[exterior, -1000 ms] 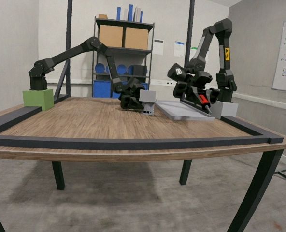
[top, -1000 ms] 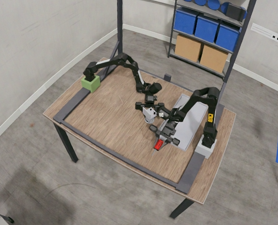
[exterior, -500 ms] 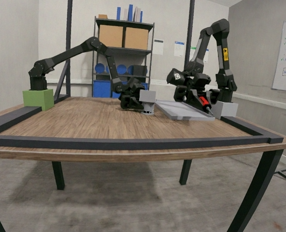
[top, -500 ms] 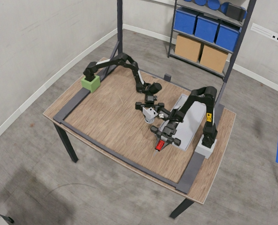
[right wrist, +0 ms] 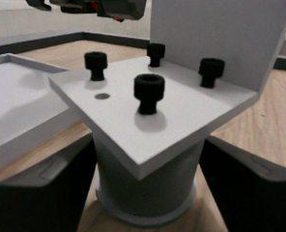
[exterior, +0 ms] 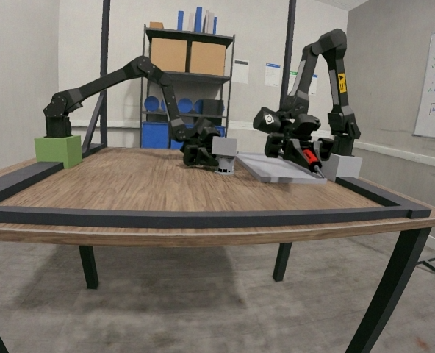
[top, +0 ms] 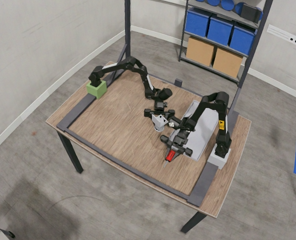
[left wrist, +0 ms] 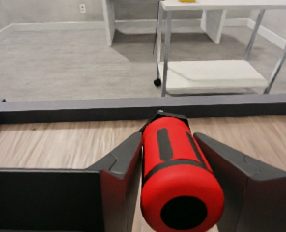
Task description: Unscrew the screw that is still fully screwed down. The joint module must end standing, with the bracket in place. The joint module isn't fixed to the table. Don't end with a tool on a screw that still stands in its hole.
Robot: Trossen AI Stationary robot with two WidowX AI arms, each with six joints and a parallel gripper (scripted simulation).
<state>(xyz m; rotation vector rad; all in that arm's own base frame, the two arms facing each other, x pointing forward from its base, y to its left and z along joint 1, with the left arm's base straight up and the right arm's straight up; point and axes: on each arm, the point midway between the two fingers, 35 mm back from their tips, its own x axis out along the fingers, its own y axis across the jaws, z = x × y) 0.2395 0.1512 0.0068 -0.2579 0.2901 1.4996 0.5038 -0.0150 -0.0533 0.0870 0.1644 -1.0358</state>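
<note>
Right now the grey joint module is 2 cm to the left of my right hand and 2 cm ahead of it. Also, from my right hand: grey bracket 4 cm above, 2 cm to the left, 2 cm ahead; then red screwdriver 22 cm ahead, 20 cm to the left, 5 cm above; then shallow grey tray 21 cm to the left, 10 cm behind, 3 cm below.
</note>
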